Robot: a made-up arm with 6 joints. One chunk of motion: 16 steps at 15 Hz.
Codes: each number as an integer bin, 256 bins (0 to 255) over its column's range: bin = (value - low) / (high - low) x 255, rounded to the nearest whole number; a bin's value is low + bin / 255 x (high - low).
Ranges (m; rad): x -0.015..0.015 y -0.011..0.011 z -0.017..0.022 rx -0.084..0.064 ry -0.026..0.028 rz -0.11..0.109
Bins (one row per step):
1: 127 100 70 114 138 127
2: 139 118 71 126 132 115
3: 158 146 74 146 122 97
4: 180 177 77 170 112 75
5: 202 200 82 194 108 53
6: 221 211 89 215 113 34
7: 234 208 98 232 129 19
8: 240 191 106 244 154 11
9: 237 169 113 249 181 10
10: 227 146 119 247 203 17
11: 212 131 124 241 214 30
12: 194 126 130 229 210 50
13: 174 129 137 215 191 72
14: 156 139 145 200 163 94
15: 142 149 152 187 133 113
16: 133 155 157 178 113 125
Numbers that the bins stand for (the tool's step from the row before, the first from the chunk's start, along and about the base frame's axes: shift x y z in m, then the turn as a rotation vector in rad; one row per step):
1: -0.00006 -0.00237 -0.00629 -0.01784 0.00322 -0.00093
2: 0.00135 -0.00082 -0.00614 -0.01087 0.00195 -0.01124
3: 0.00359 0.00160 -0.00568 0.00074 -0.00016 -0.02669
4: 0.00618 0.00427 -0.00522 0.01467 -0.00228 -0.04559
5: 0.00876 0.00625 -0.00446 0.02860 -0.00313 -0.06448
6: 0.01100 0.00720 -0.00339 0.04078 -0.00207 -0.08080
7: 0.01253 0.00695 -0.00201 0.05065 0.00132 -0.09368
8: 0.01324 0.00548 -0.00079 0.05762 0.00661 -0.10055
9: 0.01288 0.00358 0.00028 0.06052 0.01233 -0.10141
10: 0.01171 0.00160 0.00120 0.05936 0.01699 -0.09540
11: 0.00994 0.00030 0.00196 0.05587 0.01932 -0.08424
12: 0.00782 -0.00013 0.00288 0.04891 0.01847 -0.06706
13: 0.00547 0.00013 0.00395 0.04078 0.01445 -0.04816
14: 0.00335 0.00099 0.00518 0.03208 0.00852 -0.02927
15: 0.00171 0.00185 0.00625 0.02453 0.00216 -0.01295
16: 0.00065 0.00237 0.00701 0.01931 -0.00207 -0.00265

